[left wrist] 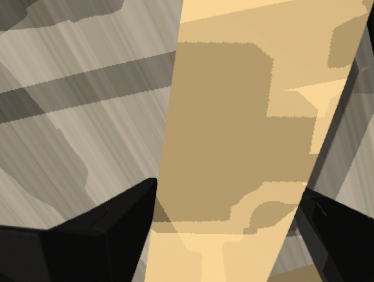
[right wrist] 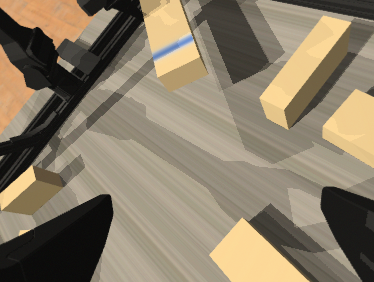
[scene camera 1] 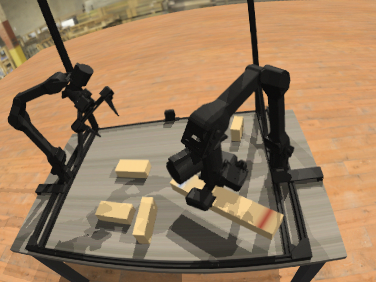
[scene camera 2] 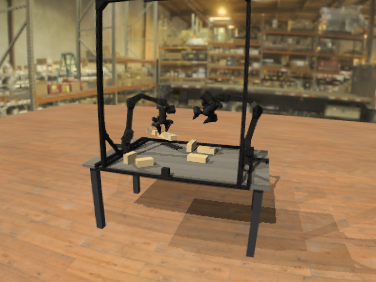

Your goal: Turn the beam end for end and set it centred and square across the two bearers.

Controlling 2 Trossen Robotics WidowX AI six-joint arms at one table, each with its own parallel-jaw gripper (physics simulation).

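Where they show: left gripper, between the fingertips: (left wrist: 224,190) (right wrist: 162,8) (scene camera 1: 215,197) (scene camera 2: 163,133); right gripper, between the fingertips: (right wrist: 214,200) (scene camera 1: 109,126) (scene camera 2: 198,121); left arm's base, origin of its link: (right wrist: 69,87) (scene camera 1: 279,162) (scene camera 2: 126,149); right arm's base, origin of its link: (scene camera 1: 66,176) (scene camera 2: 247,161).
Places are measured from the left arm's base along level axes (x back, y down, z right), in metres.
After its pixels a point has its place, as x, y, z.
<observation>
The beam (scene camera 1: 243,208) {-0.155, -0.109, -0.256} (scene camera 2: 170,136) {-0.328, -0.104, -0.103} (left wrist: 228,126) {-0.198, -0.109, -0.216} is a long tan block with a red stripe near one end and a blue stripe near the other; the blue end shows in the right wrist view (right wrist: 173,47) {-0.321, -0.109, -0.140}. My left gripper (scene camera 1: 217,187) {-0.231, -0.096, -0.202} (scene camera 2: 162,127) {-0.231, -0.096, -0.202} (left wrist: 224,190) {-0.231, -0.096, -0.202} is shut on it near the middle and holds it above the table, tilted. Two short tan blocks (scene camera 1: 133,168) {-0.560, -0.019, 0.014} (scene camera 1: 114,211) {-0.588, -0.019, -0.193} (scene camera 2: 206,150) {-0.599, -0.006, -0.152} (scene camera 2: 197,158) {-0.579, -0.009, 0.063} lie side by side on the left part of the table. My right gripper (scene camera 1: 107,120) {-0.559, -0.253, -0.016} (scene camera 2: 202,116) {-0.559, -0.253, -0.016} (right wrist: 214,200) {-0.559, -0.253, -0.016} is open and empty, high above the table.
A third short block (scene camera 1: 145,219) {-0.453, -0.044, -0.238} (scene camera 2: 191,145) {-0.481, -0.034, -0.153} lies next to the pair at an angle. Another block (scene camera 1: 236,128) {-0.147, -0.044, 0.169} lies at the back near the left arm's base. Two blocks (scene camera 2: 130,157) {-0.155, -0.022, 0.229} (scene camera 2: 144,161) {-0.273, -0.018, 0.261} show at the table's near corner in scene camera 2. Black frame rails edge the grey table (scene camera 1: 159,145) {-0.488, 0.019, 0.182} (scene camera 2: 220,168) {-0.750, 0.019, 0.134}.
</observation>
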